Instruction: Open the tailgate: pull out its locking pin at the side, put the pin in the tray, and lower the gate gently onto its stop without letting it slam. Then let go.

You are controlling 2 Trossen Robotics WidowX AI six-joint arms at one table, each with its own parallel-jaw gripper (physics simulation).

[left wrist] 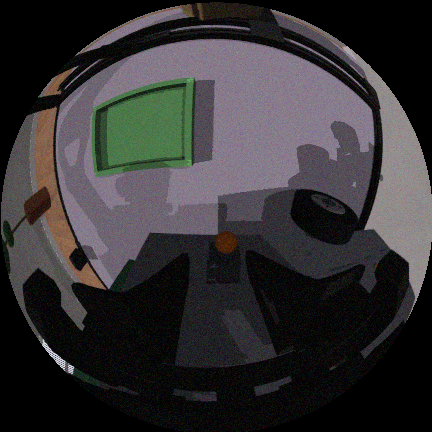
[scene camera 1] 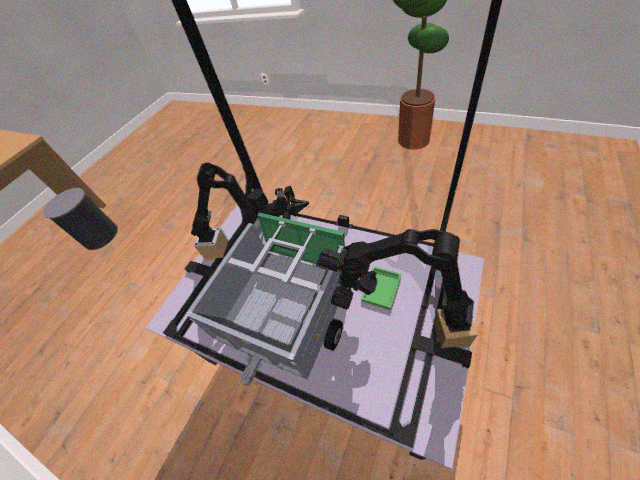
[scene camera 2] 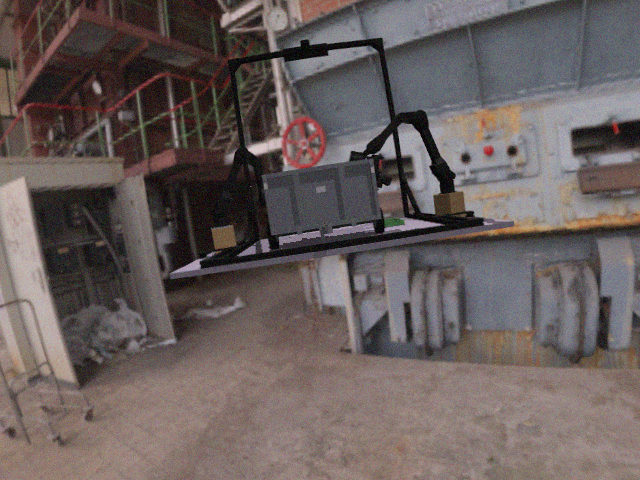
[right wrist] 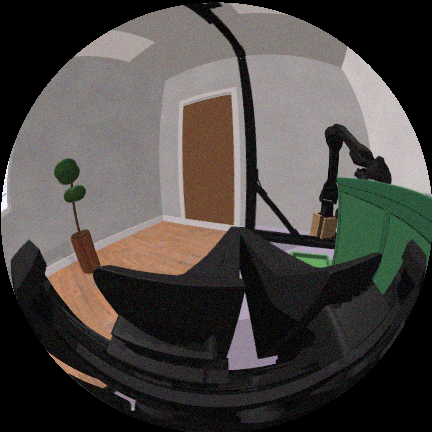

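Pixels of known places: left gripper, fingertip midpoint: [left wrist: 217,257] [scene camera 1: 345,289]; right gripper, fingertip midpoint: [scene camera 1: 309,202] [right wrist: 236,233]; left arm's base, link origin: [scene camera 1: 457,321] [scene camera 2: 448,193] [right wrist: 325,214]; right arm's base, link origin: [scene camera 1: 207,236] [scene camera 2: 221,226].
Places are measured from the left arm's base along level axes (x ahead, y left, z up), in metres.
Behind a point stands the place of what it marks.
Observation:
The green tailgate [scene camera 1: 323,238] @(x 0.396, y -0.304, z 0.134 m) [right wrist: 362,225] @(x 0.427, y -0.332, z 0.112 m) stands upright at the far end of the grey trailer [scene camera 1: 242,345] @(x 0.711, y 0.002, z -0.003 m) [scene camera 2: 320,204] @(x 0.674, y 0.020, z 0.033 m). The locking pin's orange ball head [left wrist: 226,242] @(x 0.330, y -0.150, z 0.006 m) sits at a dark bracket on the trailer's side. My left gripper [scene camera 1: 354,290] @(x 0.343, y -0.162, z 0.002 m) [scene camera 2: 384,180] [left wrist: 217,257] @(x 0.343, y -0.162, z 0.002 m) is part-way open, its fingers on either side of the bracket with the ball a little beyond the tips, nothing held. In scene camera 1 the arm hides the pin. The green tray [scene camera 1: 395,290] @(x 0.156, y -0.187, z -0.095 m) [left wrist: 189,125] @(x 0.246, y -0.149, z -0.094 m) is empty. My right gripper [scene camera 1: 306,203] @(x 0.445, y -0.507, z 0.122 m) [right wrist: 236,233] @(x 0.445, y -0.507, z 0.122 m) is shut and empty beyond the tailgate.
A pale frame [scene camera 1: 253,267] @(x 0.631, y -0.191, z 0.172 m) spans the trailer top. A black wheel [scene camera 1: 333,334] @(x 0.400, y -0.009, z -0.015 m) [left wrist: 327,216] @(x 0.377, y -0.050, z -0.028 m) sticks out from the trailer's side near my left gripper. Black uprights [scene camera 1: 219,103] @(x 0.712, y -0.730, z 0.477 m) [scene camera 1: 473,108] @(x -0.057, y -0.354, z 0.520 m) rise at the far side, and black rails border the table.

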